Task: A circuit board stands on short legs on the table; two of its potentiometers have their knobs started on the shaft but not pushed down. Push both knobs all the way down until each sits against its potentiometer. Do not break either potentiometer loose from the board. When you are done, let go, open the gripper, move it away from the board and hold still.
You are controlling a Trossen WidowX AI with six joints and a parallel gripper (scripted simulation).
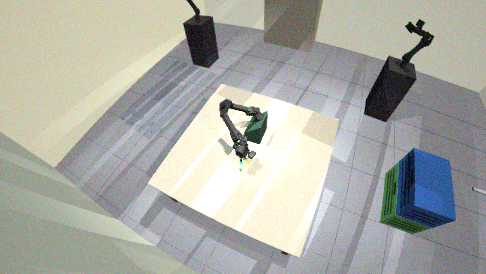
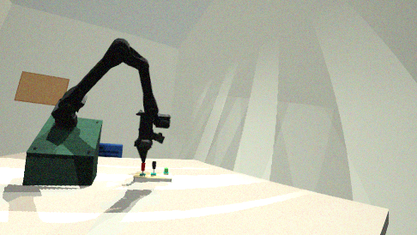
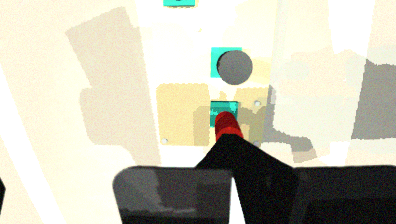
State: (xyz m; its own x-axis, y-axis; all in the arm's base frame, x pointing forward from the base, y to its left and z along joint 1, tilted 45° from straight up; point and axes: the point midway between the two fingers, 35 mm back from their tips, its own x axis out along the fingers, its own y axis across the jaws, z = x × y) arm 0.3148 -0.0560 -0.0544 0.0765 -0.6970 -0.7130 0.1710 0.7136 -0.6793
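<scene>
The black knob is 40 mm ahead of my gripper tip, 10 mm to the right of it and 10 mm below it. Round my gripper tip: red knob (20 mm below).
</scene>
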